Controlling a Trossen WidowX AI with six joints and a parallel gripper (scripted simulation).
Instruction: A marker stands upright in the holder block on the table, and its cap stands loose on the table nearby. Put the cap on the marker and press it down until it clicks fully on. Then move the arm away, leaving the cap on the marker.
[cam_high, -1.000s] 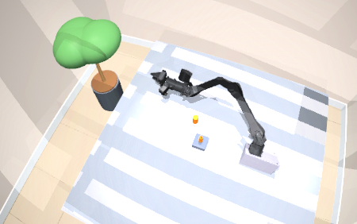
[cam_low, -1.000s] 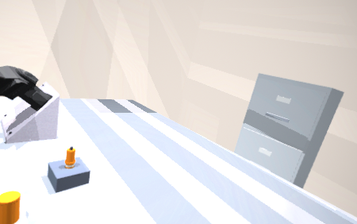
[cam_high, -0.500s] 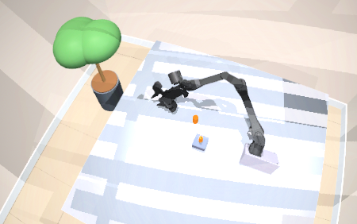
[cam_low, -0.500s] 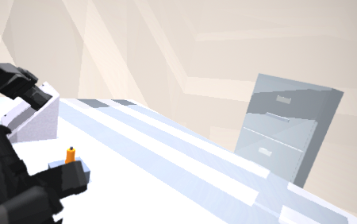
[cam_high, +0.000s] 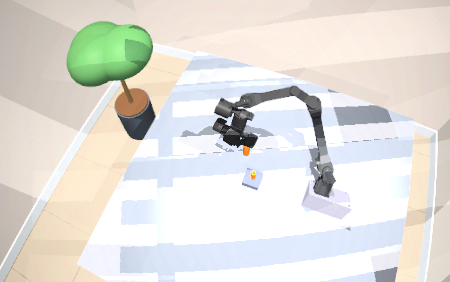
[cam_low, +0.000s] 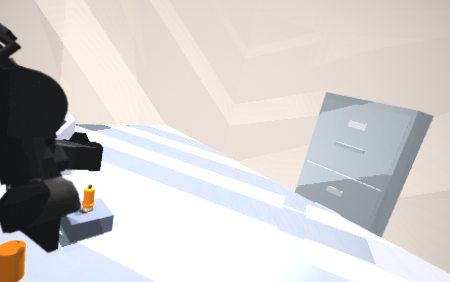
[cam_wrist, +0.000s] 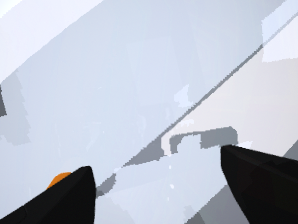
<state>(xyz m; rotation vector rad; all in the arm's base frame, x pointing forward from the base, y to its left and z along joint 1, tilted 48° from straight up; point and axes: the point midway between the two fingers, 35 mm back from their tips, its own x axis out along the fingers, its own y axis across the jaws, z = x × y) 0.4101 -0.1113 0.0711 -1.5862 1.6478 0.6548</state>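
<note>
Right now my gripper tip is 60 mm past the orange cap, 30 mm to the left of it and 70 mm above it.
</note>
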